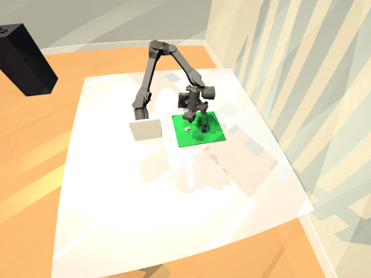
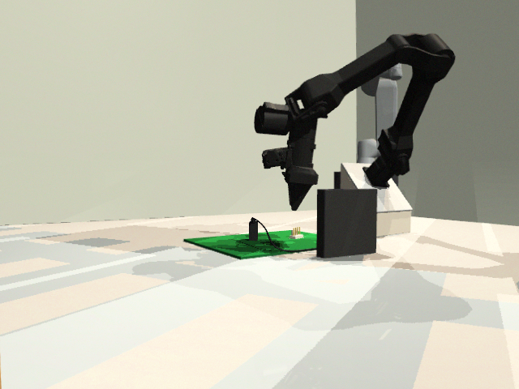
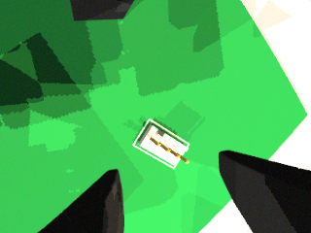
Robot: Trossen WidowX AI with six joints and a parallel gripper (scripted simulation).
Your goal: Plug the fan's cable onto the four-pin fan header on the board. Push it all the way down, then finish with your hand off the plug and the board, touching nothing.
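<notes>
My gripper tip is 8 cm short of the black plug, 5 cm above it and 3 cm to the left of it. Round my gripper tip: black fan (18 cm to the left, 1 cm below, 1 cm ahead); four-pin header (7 cm below, 2 cm behind, 1 cm to the right).
</notes>
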